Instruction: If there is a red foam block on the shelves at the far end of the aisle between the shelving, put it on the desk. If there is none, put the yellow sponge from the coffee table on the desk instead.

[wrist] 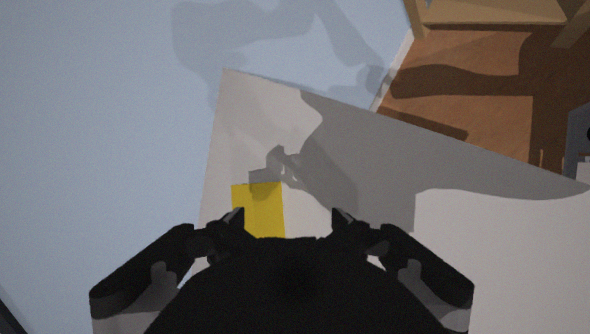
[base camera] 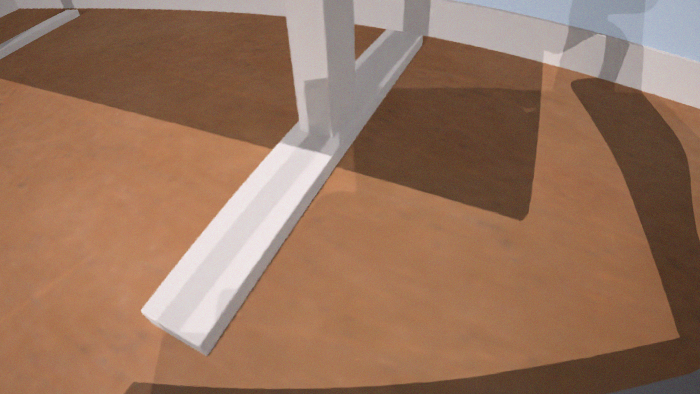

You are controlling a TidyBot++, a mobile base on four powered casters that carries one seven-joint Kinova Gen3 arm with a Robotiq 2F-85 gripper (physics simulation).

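Frame: origin at the arm's base, x back, y right, z up, level; centimetres.
Seen in the pictures: gripper, fingertip midpoint: (wrist: 288, 217).
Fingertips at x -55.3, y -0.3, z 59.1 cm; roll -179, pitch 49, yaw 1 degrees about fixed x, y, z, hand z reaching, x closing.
Pixels of each thing's top centre, then the offset from my fingertips to it. "*": a spot on its surface instead. Level surfaces: height alone.
- yellow sponge, middle of its top: (wrist: 242, 222) dx -8.0, dy -2.9, dz +0.8 cm
- light desk top, its level: dz -3.7 cm
- white desk foot, surface spot: (base camera: 40, 32) * dx -71.8, dy -101.4, dz -97.3 cm
The yellow sponge (wrist: 266, 210) lies flat on the light desk top (wrist: 470, 240), near its left edge in the wrist view; its near end is hidden behind the gripper body. My gripper (wrist: 288, 217) is open and empty above the desk. The sponge shows between the fingertips, closer to the left one, and lies apart below them. The gripper's shadow falls on the desk beside the sponge. In the base view a white desk leg with a long foot (base camera: 250, 220) stands on the floor. No red foam block shows in either view.
A blue wall (wrist: 110, 125) borders the desk's left side in the wrist view. A wooden piece of furniture (wrist: 495, 12) stands at the top right. Part of the grey base (wrist: 577, 135) shows at the right edge. Another white desk foot (base camera: 40, 32) shows at the base view's upper left.
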